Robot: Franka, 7 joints.
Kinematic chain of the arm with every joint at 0, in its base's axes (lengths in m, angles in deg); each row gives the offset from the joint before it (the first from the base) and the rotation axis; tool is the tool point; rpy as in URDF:
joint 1: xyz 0 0 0.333 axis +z
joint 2: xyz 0 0 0 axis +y
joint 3: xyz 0 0 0.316 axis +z
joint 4: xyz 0.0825 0 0 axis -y
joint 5: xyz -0.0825 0 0.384 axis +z
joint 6: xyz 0 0 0 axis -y
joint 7: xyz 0.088 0 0 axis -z
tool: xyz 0 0 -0.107 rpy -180 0 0
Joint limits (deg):
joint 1: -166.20..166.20
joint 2: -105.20..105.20
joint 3: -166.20..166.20
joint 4: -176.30..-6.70
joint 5: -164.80..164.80
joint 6: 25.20..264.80
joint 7: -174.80..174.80
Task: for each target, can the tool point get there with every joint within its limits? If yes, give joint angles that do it. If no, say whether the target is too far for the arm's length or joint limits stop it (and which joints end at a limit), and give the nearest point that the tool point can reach.
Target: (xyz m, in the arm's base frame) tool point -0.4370 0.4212 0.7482
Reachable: yes | joints -52.63 -82.69 -28.97 -65.06 -36.60 235.72 -36.14
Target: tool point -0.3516 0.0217 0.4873
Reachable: yes | joints 59.80 70.58 129.81 -148.74 -43.16 109.15 -38.83
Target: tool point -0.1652 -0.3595 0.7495
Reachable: yes | joints 138.42 -63.59 36.88 -93.94 -126.98 222.63 -105.01
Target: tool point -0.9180 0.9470 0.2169
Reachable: no: too far | nearest point -0.5948 0.6136 0.2578 | short by 0.466 m
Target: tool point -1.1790 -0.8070 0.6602
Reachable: no: too far | nearest point -0.6901 -0.4723 0.5245 | short by 0.608 m
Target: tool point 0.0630 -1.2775 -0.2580
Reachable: no: too far | nearest point 0.0384 -0.7778 -0.0268 | short by 0.551 m
